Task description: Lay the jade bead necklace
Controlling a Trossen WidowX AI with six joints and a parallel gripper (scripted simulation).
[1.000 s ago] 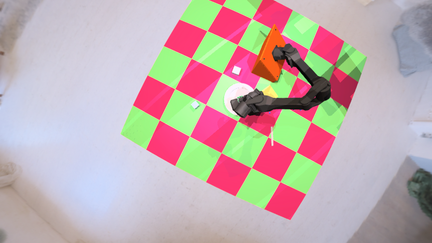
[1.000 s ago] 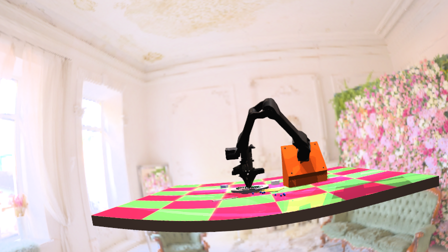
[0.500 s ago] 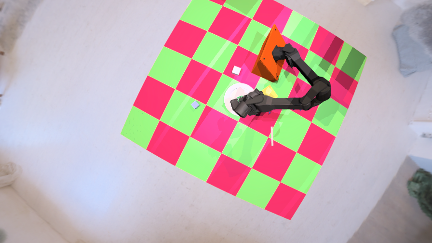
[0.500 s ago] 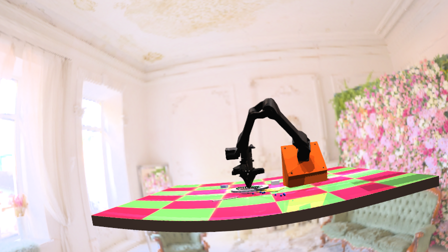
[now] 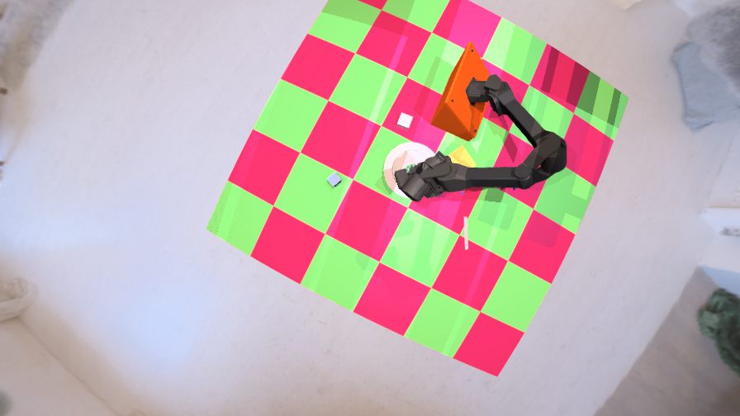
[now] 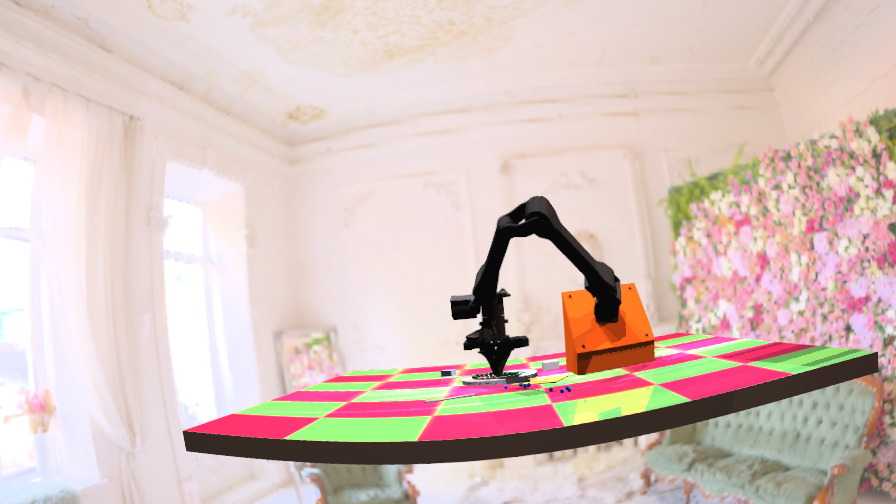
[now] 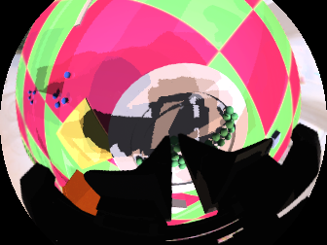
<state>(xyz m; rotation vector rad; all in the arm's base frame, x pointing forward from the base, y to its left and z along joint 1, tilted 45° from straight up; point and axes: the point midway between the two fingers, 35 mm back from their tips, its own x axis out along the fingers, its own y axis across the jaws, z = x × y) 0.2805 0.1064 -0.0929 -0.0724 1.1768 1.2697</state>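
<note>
Now: the round bead board 30 mm to the right of my gripper tip and 10 mm below it. Also, from my gripper tip: white cube (150 mm to the right, 140 mm behind); then thin white stick (260 mm to the left, 80 mm ahead, 10 mm below); then yellow patch (110 mm behind, 90 mm to the left, 10 mm below).
</note>
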